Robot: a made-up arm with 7 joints.
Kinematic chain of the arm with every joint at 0, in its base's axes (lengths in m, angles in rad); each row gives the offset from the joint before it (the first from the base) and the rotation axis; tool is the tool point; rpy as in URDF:
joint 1: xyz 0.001 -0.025 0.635 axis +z
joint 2: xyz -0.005 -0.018 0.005 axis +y
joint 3: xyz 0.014 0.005 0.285 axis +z
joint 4: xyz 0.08 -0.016 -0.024 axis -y
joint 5: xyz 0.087 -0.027 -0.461 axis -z
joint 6: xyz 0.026 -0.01 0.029 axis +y
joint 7: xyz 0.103 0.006 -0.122 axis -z
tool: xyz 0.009 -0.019 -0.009 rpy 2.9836 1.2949 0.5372
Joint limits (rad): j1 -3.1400..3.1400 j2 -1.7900..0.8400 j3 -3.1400..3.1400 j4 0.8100..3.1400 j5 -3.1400..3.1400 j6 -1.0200..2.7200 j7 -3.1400..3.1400
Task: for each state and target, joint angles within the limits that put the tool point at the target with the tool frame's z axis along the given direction. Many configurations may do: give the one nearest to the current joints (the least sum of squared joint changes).
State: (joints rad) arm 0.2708 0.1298 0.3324 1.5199 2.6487 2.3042 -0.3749
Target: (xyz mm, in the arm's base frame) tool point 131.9 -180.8 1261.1 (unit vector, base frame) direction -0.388 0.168 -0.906
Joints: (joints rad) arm -0.0681 -0.6341 -0.3959 1.5028 2.4936 2.4517 0.5216
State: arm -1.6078 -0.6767 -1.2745 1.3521 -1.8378 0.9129 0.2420
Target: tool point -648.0 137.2 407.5 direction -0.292 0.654 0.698
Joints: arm -1.2340 -0.9667 -2.1352 1.2032 -2.3413 1.0949 -0.2252
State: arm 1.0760 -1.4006 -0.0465 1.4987 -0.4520 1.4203 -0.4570
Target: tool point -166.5 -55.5 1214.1 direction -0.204 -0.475 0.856
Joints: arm 0.9870 -1.7900 0.4701 0.9640 -1.2397 1.5330 -1.3816
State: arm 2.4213 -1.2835 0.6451 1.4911 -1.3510 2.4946 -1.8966
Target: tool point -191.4 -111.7 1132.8 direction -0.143 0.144 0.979
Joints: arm 2.4905 -1.2421 0.7627 0.9485 -1.5545 2.2049 -1.8696
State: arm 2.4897 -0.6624 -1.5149 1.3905 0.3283 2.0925 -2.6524
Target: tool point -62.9 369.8 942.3 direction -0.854 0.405 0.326
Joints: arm 2.6850 -0.9679 -0.8122 0.9546 0.6995 1.8568 -2.8058
